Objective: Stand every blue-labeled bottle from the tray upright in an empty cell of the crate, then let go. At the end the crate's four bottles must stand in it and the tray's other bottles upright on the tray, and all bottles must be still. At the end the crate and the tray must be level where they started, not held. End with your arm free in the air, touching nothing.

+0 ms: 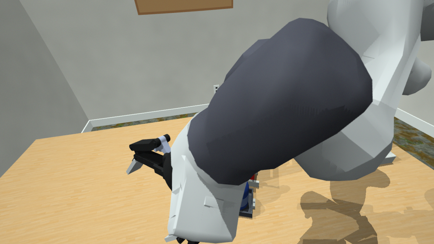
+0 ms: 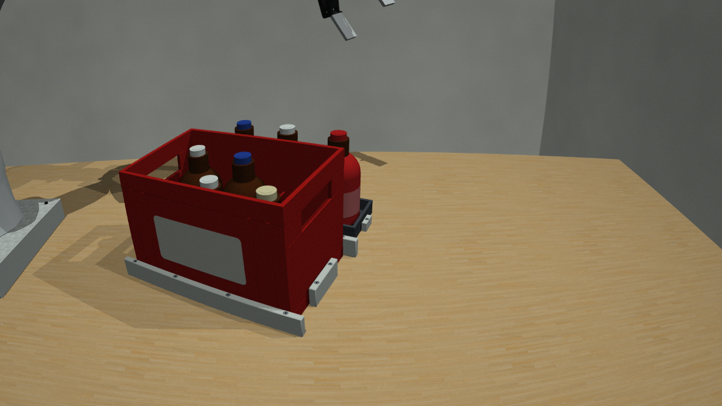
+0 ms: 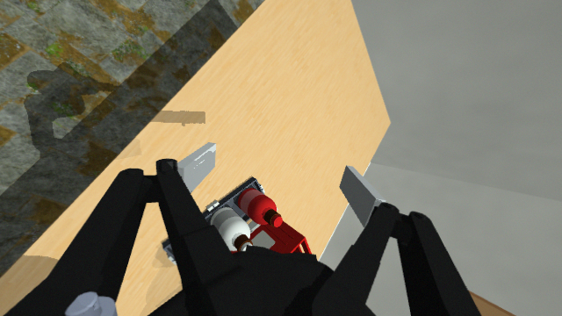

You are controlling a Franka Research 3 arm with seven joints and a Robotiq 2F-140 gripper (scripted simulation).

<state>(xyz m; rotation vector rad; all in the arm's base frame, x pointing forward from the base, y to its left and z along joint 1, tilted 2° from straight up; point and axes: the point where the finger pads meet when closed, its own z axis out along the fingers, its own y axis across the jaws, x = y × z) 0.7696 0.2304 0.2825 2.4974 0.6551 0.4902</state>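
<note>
The blue-labeled bottle is 24 cm below my hand, 24 cm behind it and 13 cm to the right of it. Also, from my hand: dark tray (31 cm below, 17 cm to the right, 16 cm behind); then white-labeled bottle (24 cm below, 17 cm to the right, 16 cm behind); then red-labeled bottle (24 cm below, 21 cm to the right, 8 cm behind).
</note>
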